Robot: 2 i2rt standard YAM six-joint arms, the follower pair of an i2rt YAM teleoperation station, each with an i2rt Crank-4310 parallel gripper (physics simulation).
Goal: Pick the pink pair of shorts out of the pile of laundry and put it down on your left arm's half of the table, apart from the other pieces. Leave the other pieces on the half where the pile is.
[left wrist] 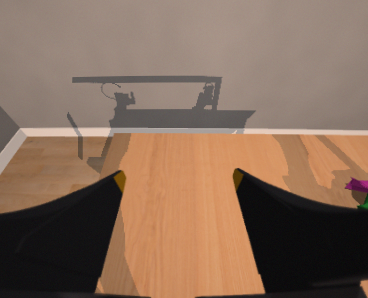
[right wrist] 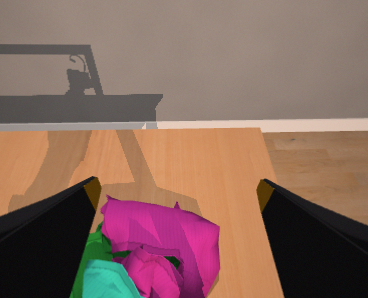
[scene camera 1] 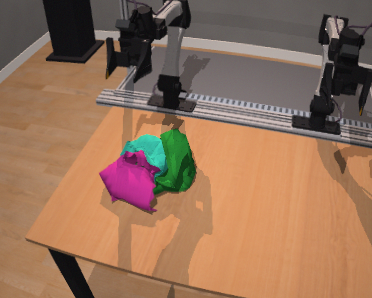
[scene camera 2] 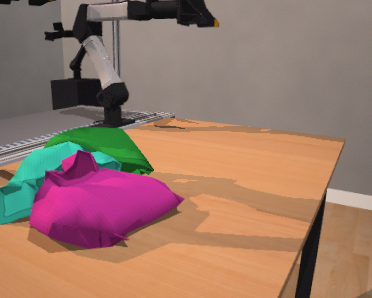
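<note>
The pink shorts (scene camera 1: 131,182) (scene camera 2: 100,202) (right wrist: 165,225) lie crumpled at the front of the pile, partly over a turquoise piece (scene camera 1: 149,149) (scene camera 2: 45,167) (right wrist: 107,280). A green piece (scene camera 1: 177,162) (scene camera 2: 107,145) (right wrist: 95,250) lies against the turquoise one, on the right in scene camera 1. In the left wrist view, a bit of the pink shorts (left wrist: 358,185) shows at the right edge. My right gripper (right wrist: 179,182) (scene camera 1: 121,75) is open and empty, raised above and behind the pile. My left gripper (left wrist: 179,172) is open and empty, raised over the other half of the table, away from the pile.
The wooden table (scene camera 1: 250,210) (scene camera 2: 240,155) carries the pile near its left side in scene camera 1. A metal rail (scene camera 1: 240,111) with both arm bases runs along the table's back edge. A black stand (scene camera 1: 72,30) stands on the floor at the back left.
</note>
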